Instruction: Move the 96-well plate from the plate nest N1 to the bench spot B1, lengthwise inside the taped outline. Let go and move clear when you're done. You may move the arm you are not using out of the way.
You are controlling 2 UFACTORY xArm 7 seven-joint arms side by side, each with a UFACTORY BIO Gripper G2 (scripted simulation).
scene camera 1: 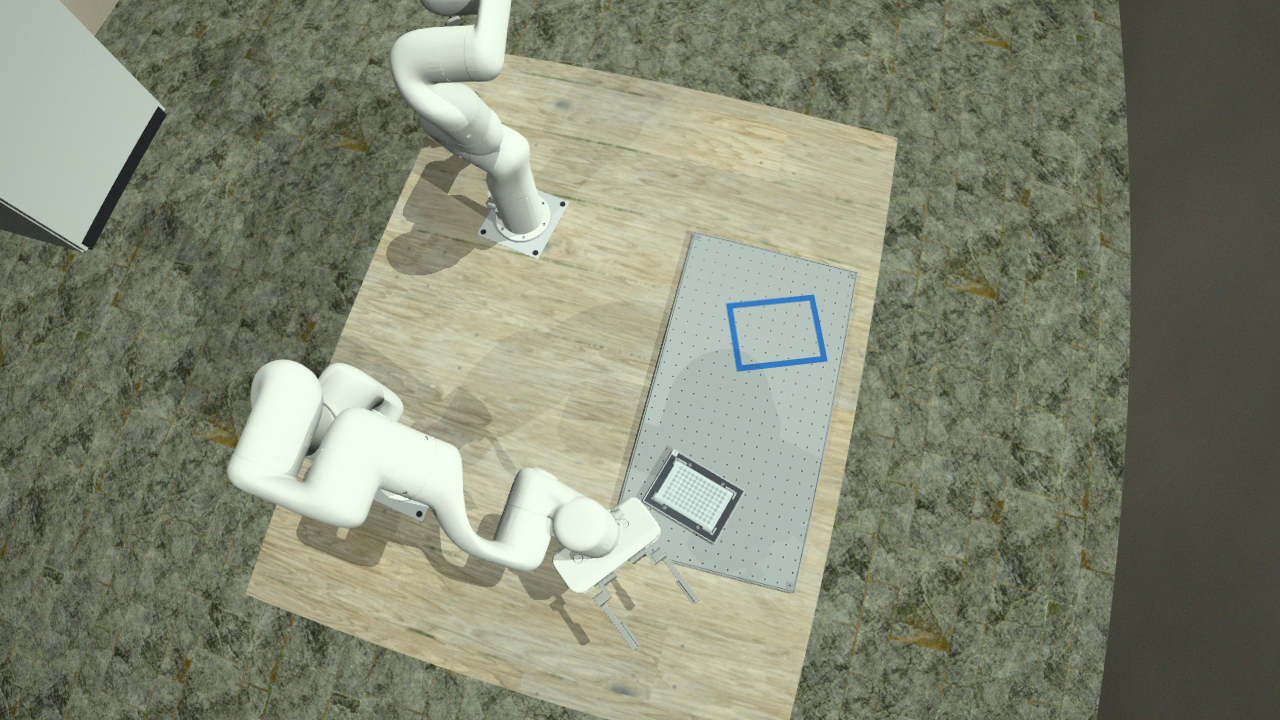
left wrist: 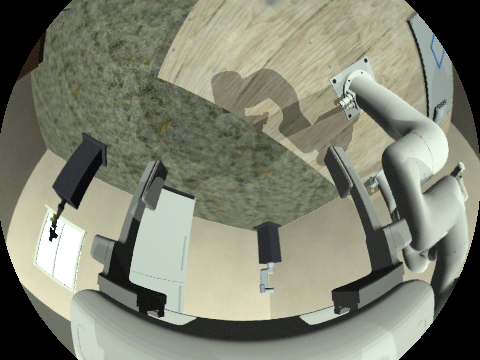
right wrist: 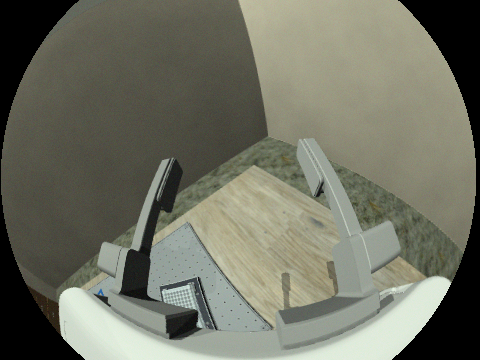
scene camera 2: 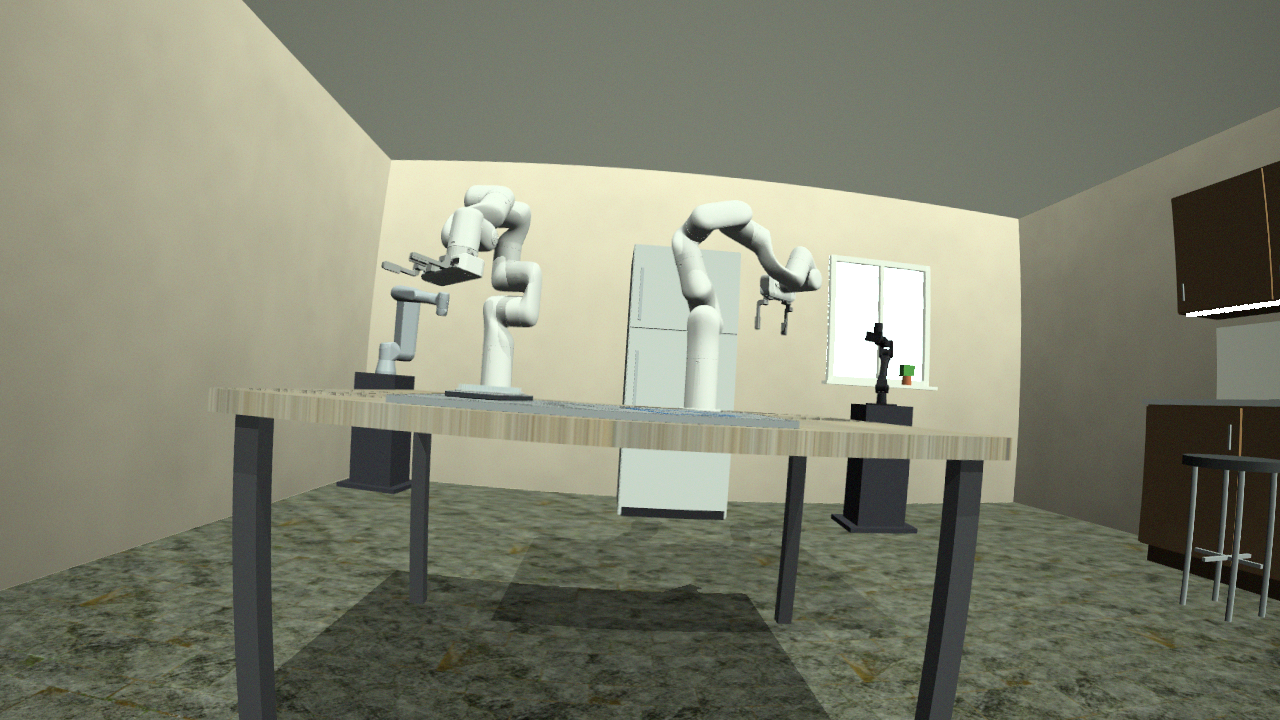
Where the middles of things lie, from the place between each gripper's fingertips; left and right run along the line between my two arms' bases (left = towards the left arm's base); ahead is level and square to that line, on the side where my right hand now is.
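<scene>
From my right hand, the clear 96-well plate (scene camera 1: 671, 493) is 260 mm below and 220 mm to the left, and the dark plate nest (scene camera 1: 669, 511) is 270 mm below and 220 mm to the left.
Measured from my left hand instead, the clear 96-well plate is 270 mm below, 820 mm ahead and 700 mm to the right, while the dark plate nest is 280 mm below, 820 mm ahead and 700 mm to the right. Going by its middle, the dark plate nest is nearer to my right hand than to my left hand, and going by its middle, the clear 96-well plate is nearer to my right hand than to my left hand as well.
</scene>
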